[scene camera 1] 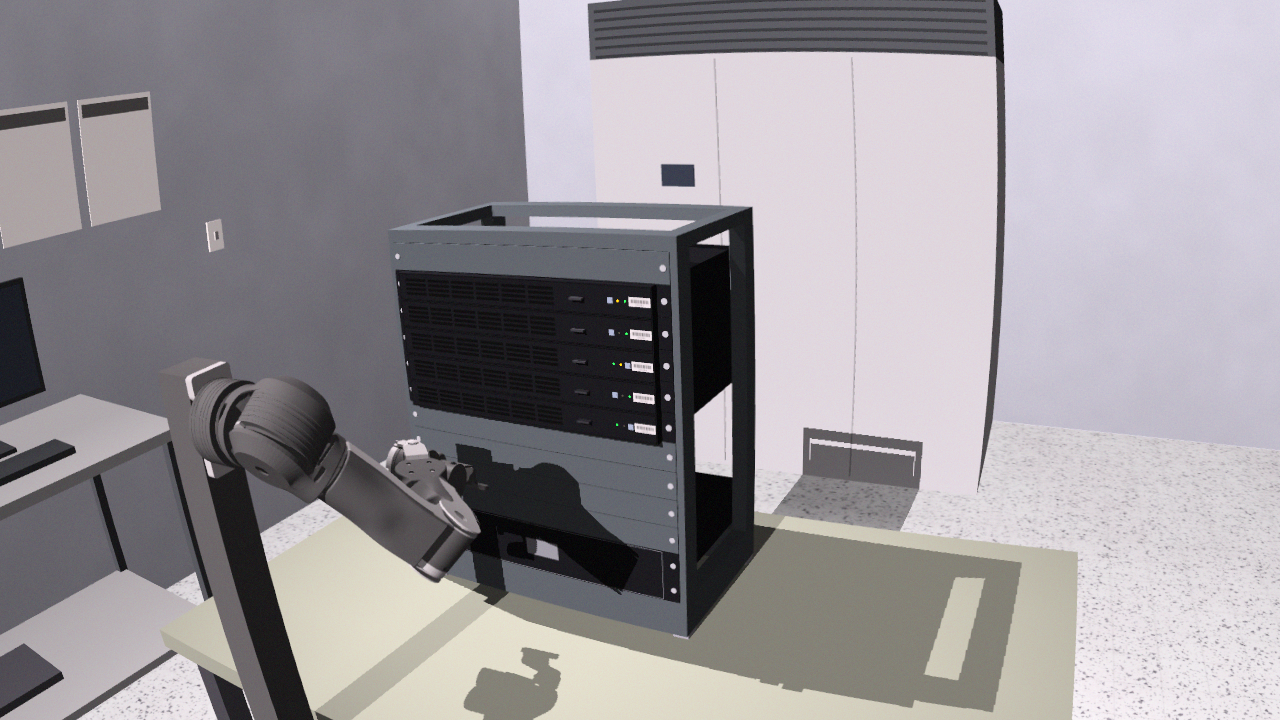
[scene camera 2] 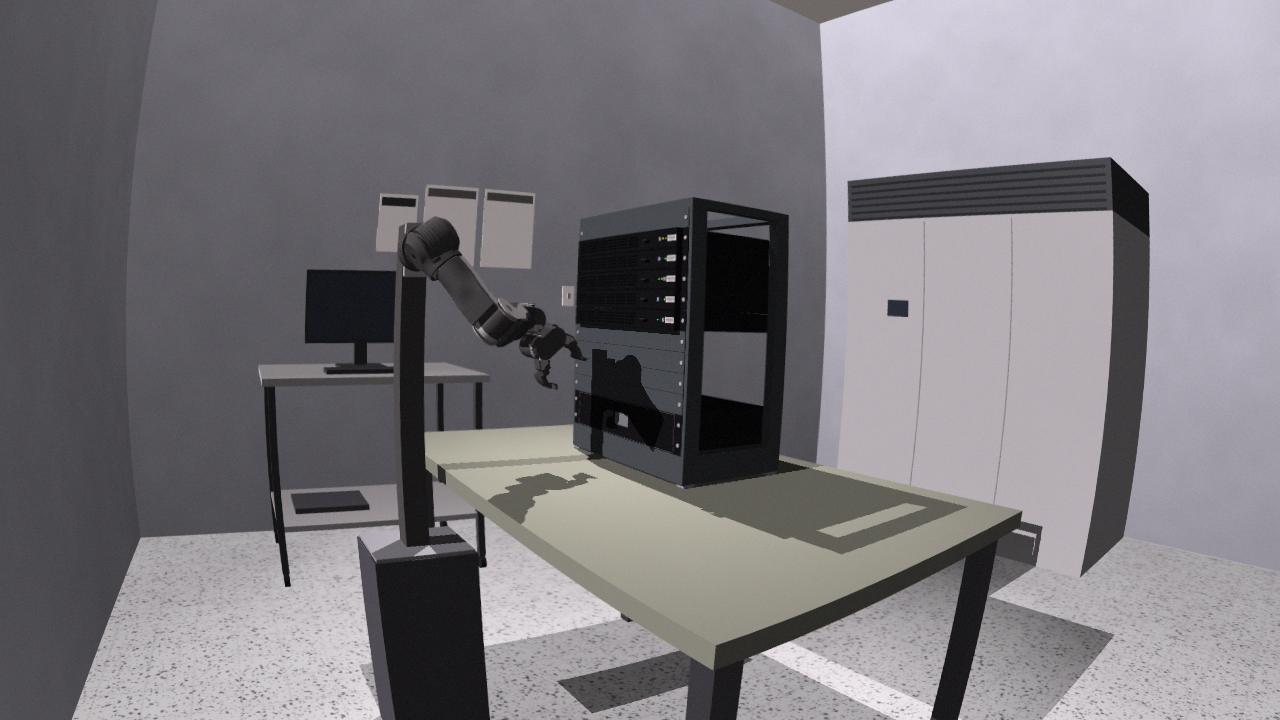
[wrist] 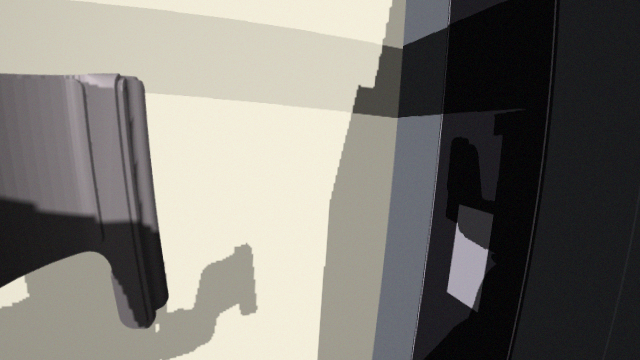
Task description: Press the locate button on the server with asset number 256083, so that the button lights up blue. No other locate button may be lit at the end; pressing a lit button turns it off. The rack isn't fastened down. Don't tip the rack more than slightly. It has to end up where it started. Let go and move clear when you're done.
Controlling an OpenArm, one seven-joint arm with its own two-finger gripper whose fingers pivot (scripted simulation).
Note:
I see my gripper [scene camera 2: 566, 373] and an arm post [scene camera 1: 222, 513].
My gripper is seen too in scene camera 1 [scene camera 1: 462, 515]. The arm post also shows in scene camera 2 [scene camera 2: 410, 292].

